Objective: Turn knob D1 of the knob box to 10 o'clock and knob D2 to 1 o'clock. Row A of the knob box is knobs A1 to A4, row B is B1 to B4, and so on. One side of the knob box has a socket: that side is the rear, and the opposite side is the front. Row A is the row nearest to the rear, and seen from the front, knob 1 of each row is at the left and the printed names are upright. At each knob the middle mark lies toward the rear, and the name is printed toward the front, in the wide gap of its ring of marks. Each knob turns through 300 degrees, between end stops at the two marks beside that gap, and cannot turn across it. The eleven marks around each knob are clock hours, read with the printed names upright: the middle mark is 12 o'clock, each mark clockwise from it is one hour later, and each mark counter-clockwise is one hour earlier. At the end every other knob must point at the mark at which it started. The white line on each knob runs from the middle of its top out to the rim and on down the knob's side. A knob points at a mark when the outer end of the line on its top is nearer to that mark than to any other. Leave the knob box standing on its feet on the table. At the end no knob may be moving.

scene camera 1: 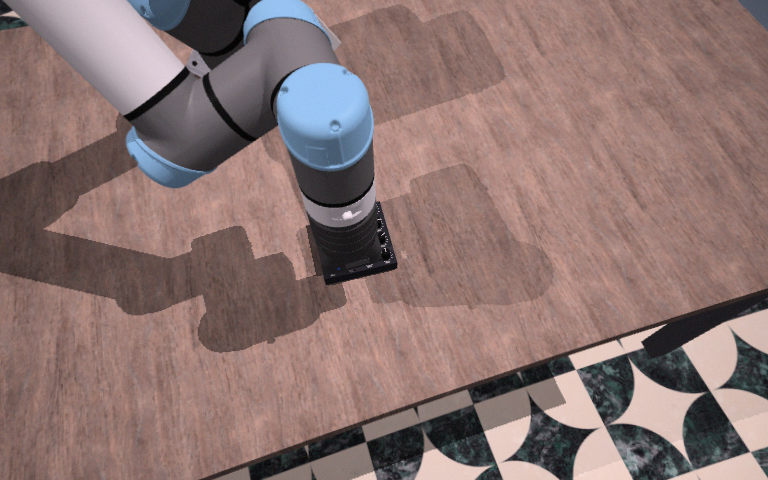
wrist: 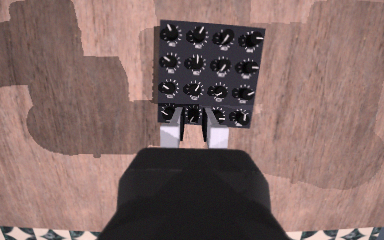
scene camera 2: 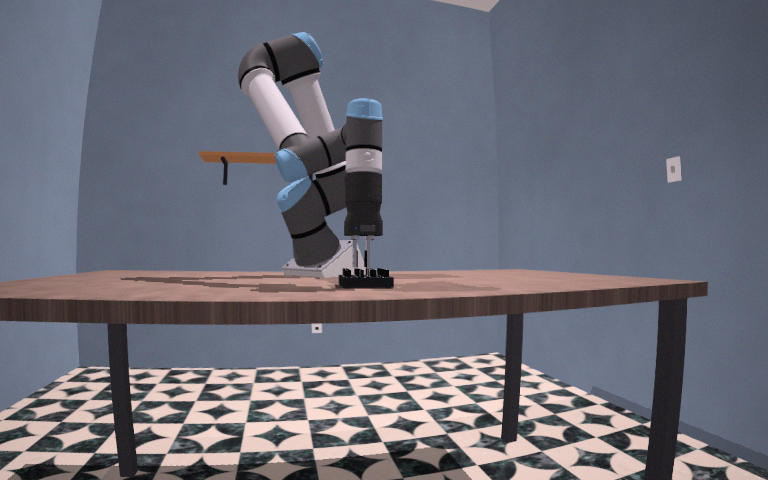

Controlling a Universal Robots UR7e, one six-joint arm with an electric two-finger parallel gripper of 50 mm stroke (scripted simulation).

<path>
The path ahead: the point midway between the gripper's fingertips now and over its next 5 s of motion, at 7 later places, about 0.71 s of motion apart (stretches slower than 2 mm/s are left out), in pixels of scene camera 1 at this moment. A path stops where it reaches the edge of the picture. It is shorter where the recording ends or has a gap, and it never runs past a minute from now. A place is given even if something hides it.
My gripper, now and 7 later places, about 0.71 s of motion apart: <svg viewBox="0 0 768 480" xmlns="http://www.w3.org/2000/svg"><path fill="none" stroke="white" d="M348 258L349 262L348 257L347 250L349 244L347 235L342 232L340 236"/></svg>
</path>
